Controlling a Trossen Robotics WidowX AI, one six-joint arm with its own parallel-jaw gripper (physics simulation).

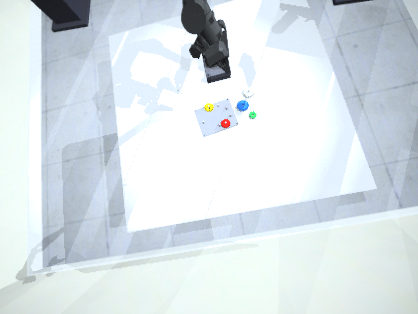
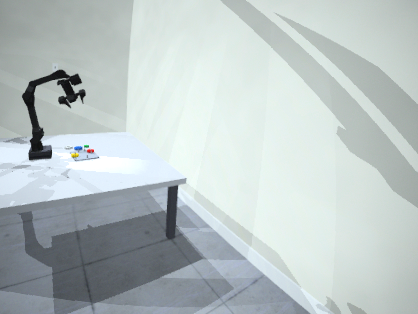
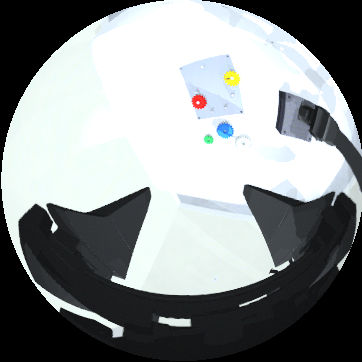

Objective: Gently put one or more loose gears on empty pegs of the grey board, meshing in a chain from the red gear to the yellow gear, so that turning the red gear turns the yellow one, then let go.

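Frame: origin at the arm's base, x back, y right, z up, level; millimetres.
Seen in the pictures: gripper, fingertip midpoint: (image 1: 228, 64) (image 2: 77, 105) (image 3: 198, 190); arm's base at its link origin: (image 2: 37, 149) (image 3: 306, 113).
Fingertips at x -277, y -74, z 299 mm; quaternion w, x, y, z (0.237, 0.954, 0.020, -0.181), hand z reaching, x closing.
Pixels of each thing's top centre, then the offset from my fingertips to it. "pt": a spot on its surface instead. Level surfaces: height alone.
- grey board at its top centre: (image 3: 212, 86) (image 1: 215, 114) (image 2: 83, 151) dz -324, dx -32, dy +71 mm
- red gear at a spot on its surface: (image 3: 199, 102) (image 1: 225, 121) (image 2: 89, 149) pt dz -329, dx -77, dy +15 mm
- yellow gear at a spot on its surface: (image 3: 232, 78) (image 1: 209, 105) (image 2: 74, 153) pt dz -324, dx +26, dy +104 mm
- blue gear at its top centre: (image 3: 224, 131) (image 1: 243, 105) (image 2: 78, 147) dz -338, dx +16, dy -87 mm
- small green gear at its top centre: (image 3: 207, 140) (image 1: 253, 114) (image 2: 86, 145) dz -338, dx -45, dy -137 mm
- white gear at its top centre: (image 3: 242, 143) (image 1: 248, 91) (image 2: 68, 146) dz -338, dx +96, dy -124 mm
- white table at its surface level: dz -355 mm
The grey board (image 1: 212, 126) (image 3: 207, 67) (image 2: 93, 158) lies on the table. The red gear (image 1: 225, 123) (image 3: 199, 102) (image 2: 90, 151) and the yellow gear (image 1: 209, 107) (image 3: 232, 78) (image 2: 75, 155) sit on it, apart. Several small pegs on the board stand bare. A blue gear (image 1: 242, 105) (image 3: 225, 130) (image 2: 78, 148), a small green gear (image 1: 252, 115) (image 3: 208, 139) (image 2: 86, 146) and a white gear (image 1: 248, 93) (image 3: 243, 142) (image 2: 68, 147) lie loose on the table beside the board. My gripper (image 3: 198, 190) (image 2: 76, 102) is wide open and empty, high above the table.
The arm's base (image 1: 218, 75) (image 2: 40, 152) (image 3: 292, 117) stands on the white table (image 1: 250, 170) (image 2: 125, 170) near the board, on the white gear's side. A wall (image 2: 300, 125) rises past the table's far side.
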